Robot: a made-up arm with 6 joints.
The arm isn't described. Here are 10 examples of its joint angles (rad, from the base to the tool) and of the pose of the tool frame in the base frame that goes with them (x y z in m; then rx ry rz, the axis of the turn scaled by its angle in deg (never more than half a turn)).
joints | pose
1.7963 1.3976 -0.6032 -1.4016 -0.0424 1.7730 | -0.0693 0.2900 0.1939 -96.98 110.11 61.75
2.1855 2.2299 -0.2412 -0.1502 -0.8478 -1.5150 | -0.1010 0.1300 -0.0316 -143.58 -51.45 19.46
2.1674 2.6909 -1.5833 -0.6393 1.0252 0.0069 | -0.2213 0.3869 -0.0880 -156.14 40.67 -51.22
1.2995 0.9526 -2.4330 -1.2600 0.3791 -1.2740 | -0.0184 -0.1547 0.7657 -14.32 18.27 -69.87
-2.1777 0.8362 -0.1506 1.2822 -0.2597 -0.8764 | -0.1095 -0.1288 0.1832 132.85 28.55 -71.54
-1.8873 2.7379 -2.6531 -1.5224 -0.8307 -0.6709 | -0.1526 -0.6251 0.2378 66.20 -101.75 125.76
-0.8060 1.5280 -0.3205 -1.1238 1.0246 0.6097 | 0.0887 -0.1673 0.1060 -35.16 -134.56 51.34
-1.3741 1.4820 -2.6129 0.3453 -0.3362 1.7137 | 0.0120 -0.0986 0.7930 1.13 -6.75 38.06
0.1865 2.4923 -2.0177 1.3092 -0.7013 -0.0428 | 0.6052 0.0716 0.1704 70.08 69.68 25.07
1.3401 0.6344 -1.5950 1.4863 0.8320 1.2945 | -0.0596 -0.0368 0.6567 15.86 -63.52 -100.04
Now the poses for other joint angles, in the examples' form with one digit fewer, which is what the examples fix.
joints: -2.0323 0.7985 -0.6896 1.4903 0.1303 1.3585
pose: -0.085 -0.191 0.383 65.5 -68.4 41.9
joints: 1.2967 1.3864 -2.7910 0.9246 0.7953 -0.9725
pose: -0.033 0.026 0.782 -51.6 2.3 68.4
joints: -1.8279 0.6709 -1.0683 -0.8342 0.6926 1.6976
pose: -0.062 -0.112 0.510 96.6 -7.8 -58.9
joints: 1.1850 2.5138 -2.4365 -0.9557 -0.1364 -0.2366
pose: 0.233 0.594 0.304 -80.6 27.0 4.6
